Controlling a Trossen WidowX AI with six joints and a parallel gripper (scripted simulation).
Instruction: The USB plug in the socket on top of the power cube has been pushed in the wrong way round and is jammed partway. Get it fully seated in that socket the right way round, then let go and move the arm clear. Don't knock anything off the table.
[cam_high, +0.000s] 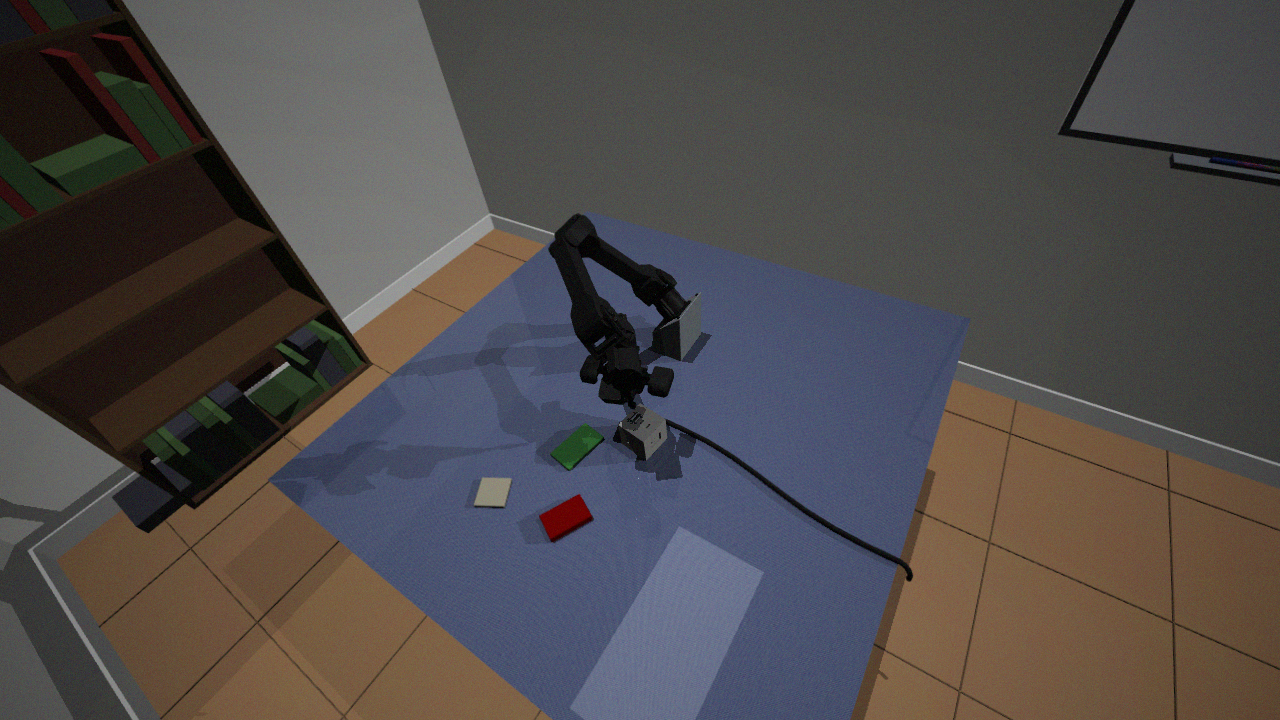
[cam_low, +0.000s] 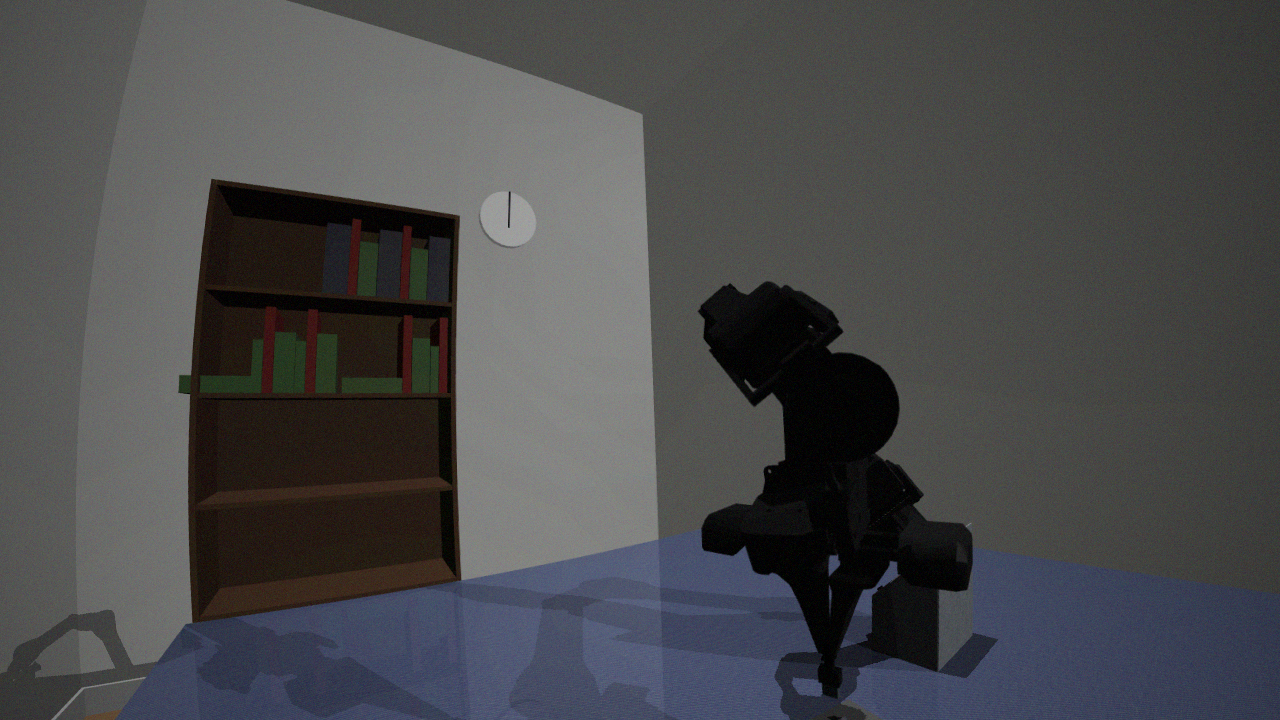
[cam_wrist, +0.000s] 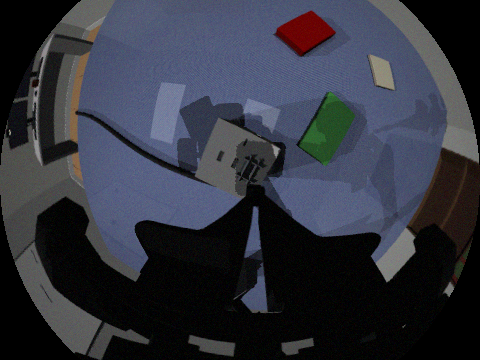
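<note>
My gripper tip is now 20 mm above the usb plug. The rest, counted from my gripper tip: green card (130 mm below, 100 mm to the right, 100 mm ahead); beige tile (290 mm ahead, 190 mm to the right, 130 mm below); red block (250 mm ahead, 120 mm below, 10 mm to the right).
</note>
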